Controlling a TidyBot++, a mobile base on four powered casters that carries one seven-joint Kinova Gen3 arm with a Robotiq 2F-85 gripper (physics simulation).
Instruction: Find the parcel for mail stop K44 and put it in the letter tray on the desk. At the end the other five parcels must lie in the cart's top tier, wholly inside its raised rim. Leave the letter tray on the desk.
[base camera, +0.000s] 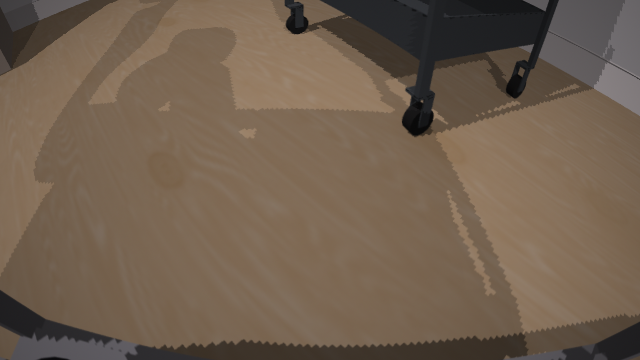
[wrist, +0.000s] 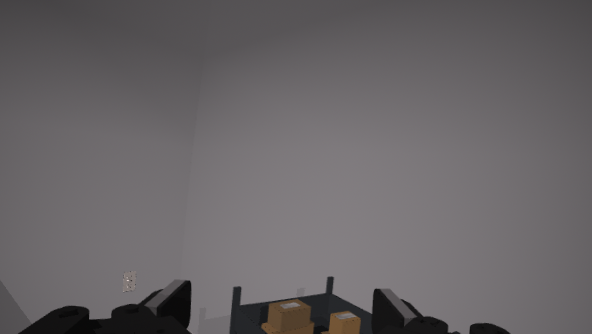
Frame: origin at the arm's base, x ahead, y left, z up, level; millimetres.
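Seen in the pictures: gripper, fingertip midpoint: (wrist: 281, 306).
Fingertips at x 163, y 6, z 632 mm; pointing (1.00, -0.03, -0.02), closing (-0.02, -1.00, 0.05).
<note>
A point is followed by its place in that frame.
The dark grey cart (base camera: 425, 50) {x 510, y -119, z -241 mm} (wrist: 236, 302) {x 889, y 100, z 343 mm} stands ahead; its lower tier and casters show in the base camera view, and the far part of its top tier at the bottom of the wrist view. On the top tier, a cardboard parcel (wrist: 289, 315) {x 800, y -41, z 357 mm} with a pale label sits on another parcel (wrist: 272, 328) {x 805, y -3, z 318 mm}. To their right stands a further labelled parcel (wrist: 345, 324) {x 767, y -174, z 358 mm}. The label writing is too small to read. My gripper (wrist: 281, 306) {x 163, y 6, z 632 mm} is open and empty, with the parcels seen beyond and between its fingers. The letter tray and the desk do not show in either view.
A pale wall (wrist: 375, 175) {x 1206, y -339, z 735 mm} rises behind the cart, with a corner and a wall outlet (wrist: 129, 281) {x 1871, y 832, z 4 mm} to the left. Cart casters (base camera: 418, 118) {x 518, y -131, z -360 mm} (base camera: 297, 20) {x 879, y 81, z -356 mm} stand on the wooden floor. A dark edge of some furniture (base camera: 4, 45) {x 931, y 1111, z -342 mm} shows at the far left of the base view.
</note>
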